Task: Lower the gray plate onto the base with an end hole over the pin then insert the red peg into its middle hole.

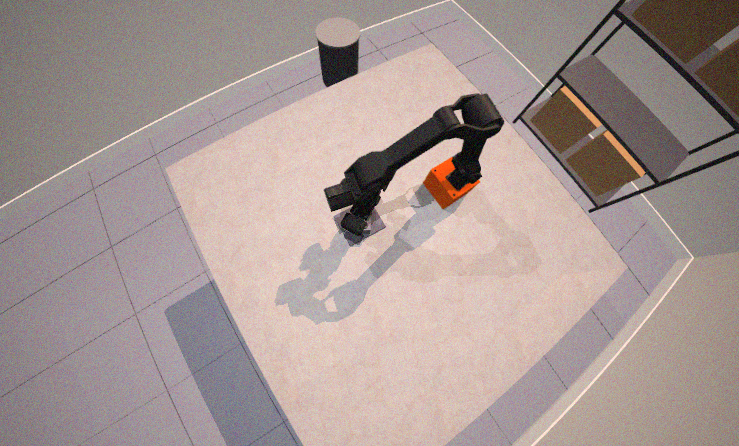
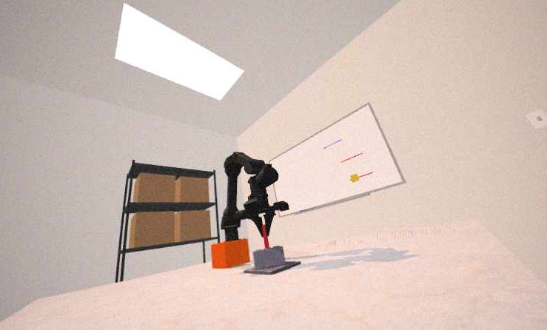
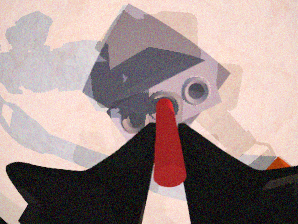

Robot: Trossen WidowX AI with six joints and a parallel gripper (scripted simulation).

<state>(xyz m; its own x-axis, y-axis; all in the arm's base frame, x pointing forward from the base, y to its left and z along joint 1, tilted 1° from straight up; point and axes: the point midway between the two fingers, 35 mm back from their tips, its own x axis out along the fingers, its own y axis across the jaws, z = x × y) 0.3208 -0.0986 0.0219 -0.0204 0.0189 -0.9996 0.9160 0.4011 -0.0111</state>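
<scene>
Right now my gripper tip is right at the red peg. Round my gripper tip: gray plate (50 mm below); then dark base (20 mm ahead, 10 mm to the left, 90 mm below).
</scene>
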